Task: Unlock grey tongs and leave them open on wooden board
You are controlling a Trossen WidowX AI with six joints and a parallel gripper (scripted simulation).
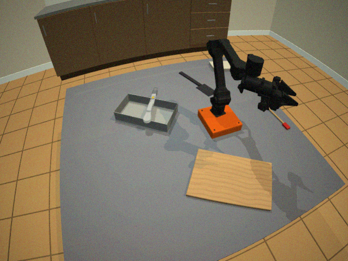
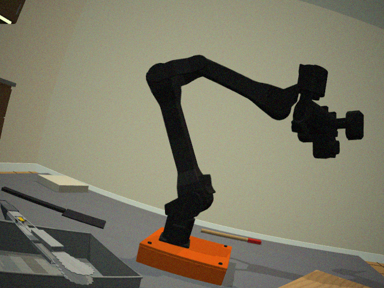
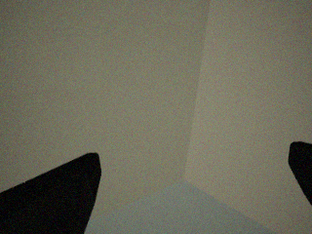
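Now: gripper tip 31 cm short of the yellow lock tab, 59 cm to the left of it and 30 cm above it. Also, from my gripper tip: wooden board 21 cm ahead, 36 cm below; then black spatula 3 cm behind, 67 cm to the right, 37 cm below; then grey roasting tin 38 cm ahead, 55 cm to the right, 34 cm below.
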